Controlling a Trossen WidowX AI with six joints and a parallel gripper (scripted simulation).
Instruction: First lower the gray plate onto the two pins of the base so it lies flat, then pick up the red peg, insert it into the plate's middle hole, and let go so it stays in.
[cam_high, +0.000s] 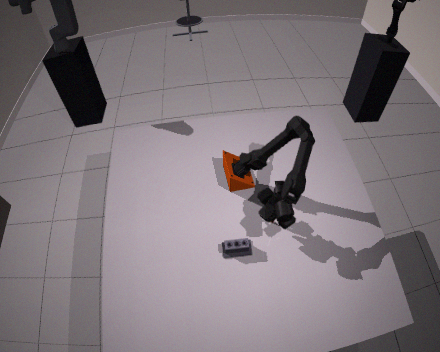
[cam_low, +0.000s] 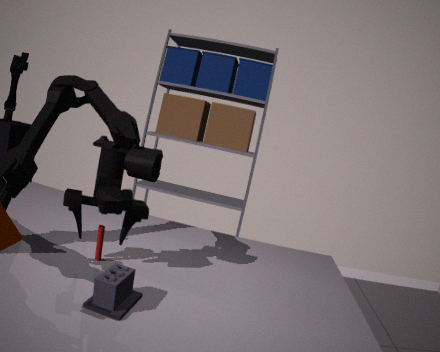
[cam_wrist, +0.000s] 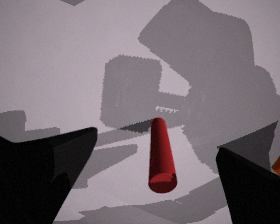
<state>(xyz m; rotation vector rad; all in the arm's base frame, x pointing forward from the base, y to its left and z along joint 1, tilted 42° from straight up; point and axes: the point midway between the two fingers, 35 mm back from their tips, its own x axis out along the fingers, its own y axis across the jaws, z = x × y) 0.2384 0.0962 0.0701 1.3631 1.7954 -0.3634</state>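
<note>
My gripper tip is now 17 cm to the left of the gray plate and 10 cm short of it. The rest, counted from my gripper tip: red peg (right at my gripper tip); dark gray base (17 cm to the right, 10 cm ahead, 4 cm below).
</note>
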